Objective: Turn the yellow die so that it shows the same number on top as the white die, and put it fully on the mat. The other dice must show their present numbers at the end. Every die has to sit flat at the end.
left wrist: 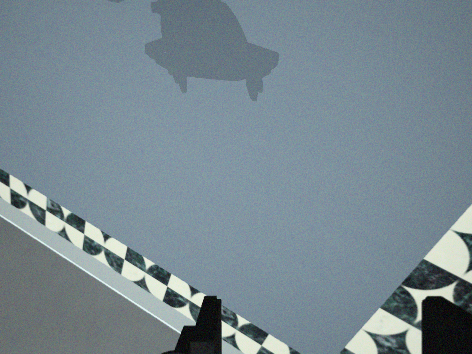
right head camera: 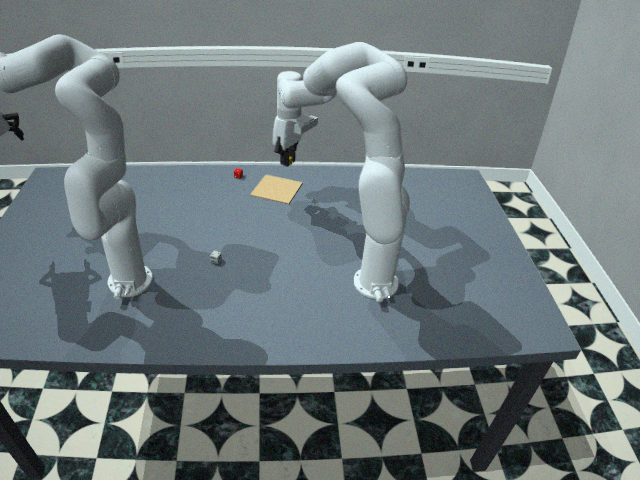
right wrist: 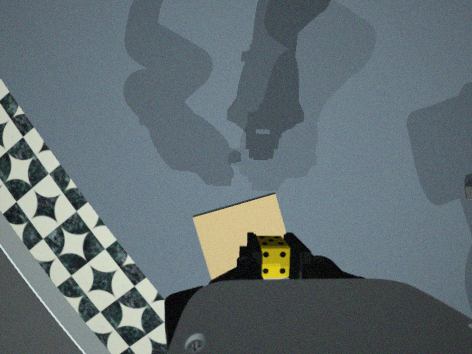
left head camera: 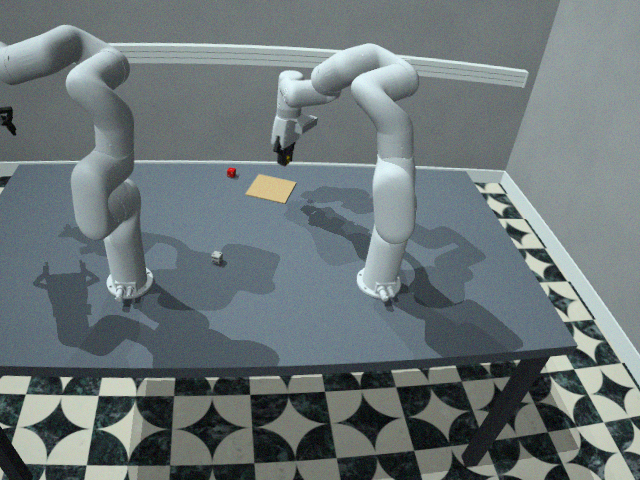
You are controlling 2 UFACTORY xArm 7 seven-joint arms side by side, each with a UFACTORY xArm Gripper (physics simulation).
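Frame: origin at the left arm's base, x back, y down, z right, level; centimetres.
Seen in the pictures: left gripper, fingertip midpoint: (left wrist: 320, 330) (right head camera: 9, 144) (left head camera: 0, 140); right gripper, fingertip midpoint: (right head camera: 287, 163) (right wrist: 268, 248) (left head camera: 284, 162); left arm's base, link origin: (right head camera: 130, 281) (left head camera: 130, 282); right arm's base, link origin: (right head camera: 375, 283) (left head camera: 378, 283).
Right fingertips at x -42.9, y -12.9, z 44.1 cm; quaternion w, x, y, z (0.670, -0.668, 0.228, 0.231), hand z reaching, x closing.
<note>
Offsets run from my right fingertips to a thing's top centre. Level surfaces: height alone.
The yellow die @[dx -0.1, dy -2.1, dz -0.1 cm] (left head camera: 288, 158) (right head camera: 291, 160) (right wrist: 275, 261) is between the fingers of my right gripper (left head camera: 284, 158) (right head camera: 287, 159) (right wrist: 268, 248), which is shut on it in the air. In the right wrist view its 4 face is toward the camera and its 5 face adjoins beyond. The tan mat @[dx -4.1, dy +12.5, dz -3.4 cm] (left head camera: 271, 189) (right head camera: 276, 189) (right wrist: 220, 237) lies below, partly hidden by the gripper in the right wrist view. The white die @[dx +33.7, dy +10.4, dz -20.7 cm] (left head camera: 217, 257) (right head camera: 216, 257) sits on the table; its top number is too small to tell. My left gripper (left wrist: 320, 330) is open and empty, far left of the mat.
A red die @[dx -12.5, dy +10.4, dz -17.3 cm] (left head camera: 231, 172) (right head camera: 238, 173) sits on the grey-blue table @[dy +12.9 cm] (left head camera: 310, 320) (right head camera: 310, 320), left of the mat and near the far edge. The left arm's base stands left of the white die. In the left wrist view, a table corner shows with the tiled floor beyond.
</note>
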